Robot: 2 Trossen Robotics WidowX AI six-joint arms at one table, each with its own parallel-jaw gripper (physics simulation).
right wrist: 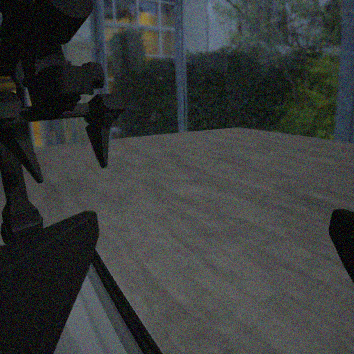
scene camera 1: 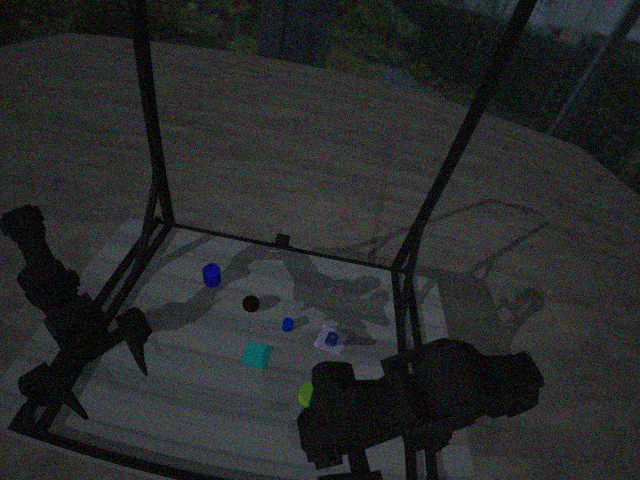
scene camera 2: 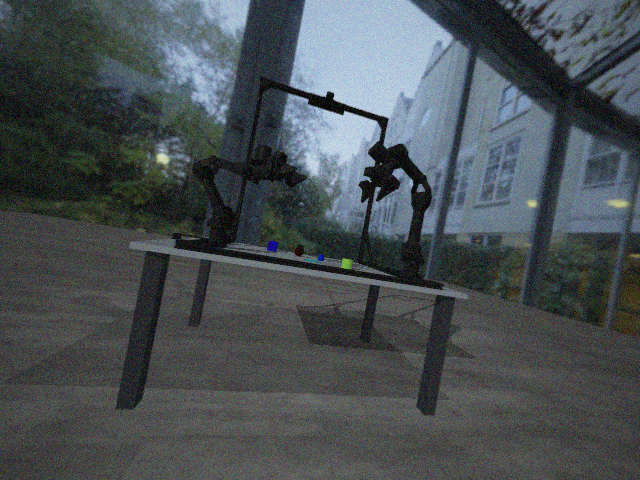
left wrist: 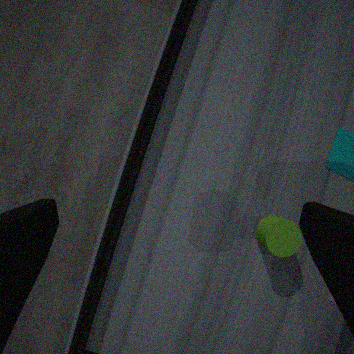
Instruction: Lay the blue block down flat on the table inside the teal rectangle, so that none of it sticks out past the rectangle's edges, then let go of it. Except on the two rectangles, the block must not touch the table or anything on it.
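Places are measured from the left arm's base along level axes (x ahead, y right, z down), in millimetres.
Pixels of known places: left gripper, between the fingertips: [right wrist: 74,174] [scene camera 2: 368,201] [left wrist: 181,212]; right gripper, between the fingertips: [right wrist: 214,222] [scene camera 1: 117,395] [scene camera 2: 302,173]; left arm's base, origin of its link: [scene camera 1: 417,436] [scene camera 2: 409,276]; right arm's base, origin of its link: [scene camera 2: 216,241].
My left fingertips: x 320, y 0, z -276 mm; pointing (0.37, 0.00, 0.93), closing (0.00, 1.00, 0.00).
Ahead of a thing's pixels: the offset from my left fingertips to its top centre. "spot": to the spot under its first point.
The small blue block @[dz +276, dx -162, dy +308 mm] [scene camera 1: 331,338] is on the pale lavender rectangle @[spot: dz +294, dx -171, dy +274 mm] [scene camera 1: 336,350], right of centre in scene camera 1; whether it stands or lies is too small to tell. The flat teal rectangle @[spot: dz +294, dx +57, dy +285 mm] [scene camera 1: 256,354] [scene camera 2: 311,260] [left wrist: 344,150] lies to its left, with nothing on it. My left gripper [scene camera 2: 372,199] [left wrist: 181,212] [right wrist: 74,174] is open and empty, high above the table; its fingertips are hidden in scene camera 1. My right gripper [scene camera 1: 116,396] [right wrist: 214,222] is open and empty, raised at the left of scene camera 1, away from the block.
A small blue cylinder @[dz +264, dx -39, dy +363 mm] [scene camera 1: 287,324] [scene camera 2: 320,257] stands between and behind the rectangles. A dark red ball @[dz +245, dx +64, dy +436 mm] [scene camera 1: 250,303] [scene camera 2: 299,250] and a larger blue cylinder @[dz +241, dx +183, dy +546 mm] [scene camera 1: 211,275] [scene camera 2: 272,246] are farther back left. A green cylinder @[dz +251, dx -64, dy +153 mm] [scene camera 1: 305,394] [scene camera 2: 346,263] [left wrist: 283,238] stands nearer the front, partly hidden by the left arm.
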